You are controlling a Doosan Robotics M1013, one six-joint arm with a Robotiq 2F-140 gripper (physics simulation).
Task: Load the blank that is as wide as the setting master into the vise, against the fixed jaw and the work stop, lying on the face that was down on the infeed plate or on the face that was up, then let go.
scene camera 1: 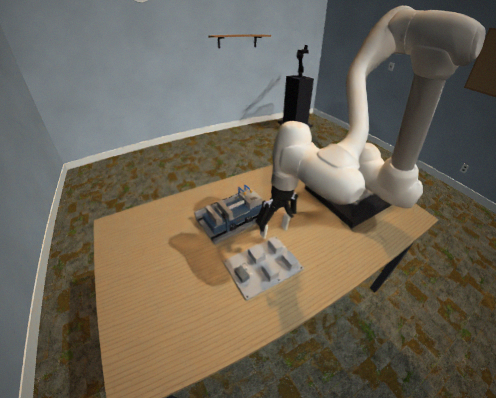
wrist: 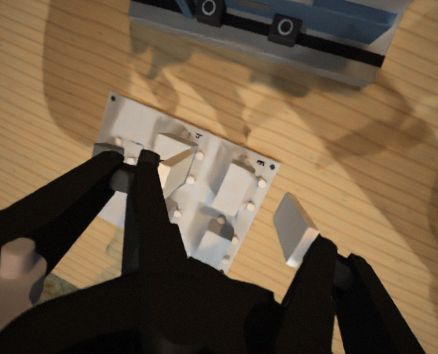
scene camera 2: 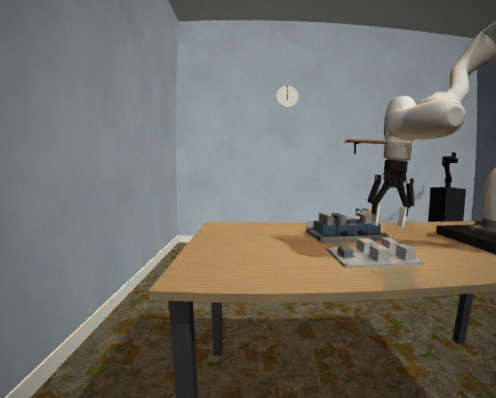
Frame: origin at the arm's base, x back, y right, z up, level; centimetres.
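Where they show: gripper, between the fingertips: (scene camera 1: 273, 231) (wrist: 234, 185) (scene camera 2: 387, 225).
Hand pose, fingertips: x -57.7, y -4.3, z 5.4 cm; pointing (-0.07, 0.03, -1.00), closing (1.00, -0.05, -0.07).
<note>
Things, the pixels of their top centre, and the offset from my fingertips. "*": a spot on its surface instead. Level surfaces: height alone.
- vise, centre of its top: (scene camera 2: 347, 213) (scene camera 1: 232, 202) dx -5.5, dy +23.3, dz +0.9 cm
- pale infeed plate, centre of its top: (wrist: 169, 188) (scene camera 2: 372, 254) (scene camera 1: 263, 264) dx -8.6, dy -6.1, dz -8.2 cm
- corner, a spot on its surface: (wrist: 233, 189) (scene camera 1: 275, 242) * dx +0.1, dy -1.7, dz -4.6 cm
- wooden table, height of its surface: dz -9.0 cm
The vise (scene camera 1: 218, 228) (scene camera 2: 327, 229) (wrist: 345, 22) is blue and grey, with upright jaws; its side shows at the top of the wrist view. The pale infeed plate (scene camera 1: 254, 289) (scene camera 2: 356, 261) (wrist: 131, 113) lies beside it, bearing several grey blanks, among them one at a corner (scene camera 1: 275, 245) (wrist: 233, 189), another (scene camera 1: 285, 261) (scene camera 2: 405, 252) (wrist: 214, 246) and a darker, lower block (scene camera 1: 242, 273) (scene camera 2: 345, 251). Widths are hard to compare; I cannot tell which is the setting master. My gripper (scene camera 1: 275, 226) (scene camera 2: 390, 216) (wrist: 234, 185) is open and empty above the plate's vise side, its left finger hiding some blanks in the wrist view.
The wooden table (scene camera 1: 150, 300) (scene camera 2: 240, 270) carries everything. The black robot base plate (scene camera 1: 354, 216) (scene camera 2: 462, 234) is at the right. Blue handles (scene camera 1: 243, 189) stand up at the vise's far end. A black pedestal (scene camera 1: 298, 100) (scene camera 2: 446, 204) stands behind the table.
</note>
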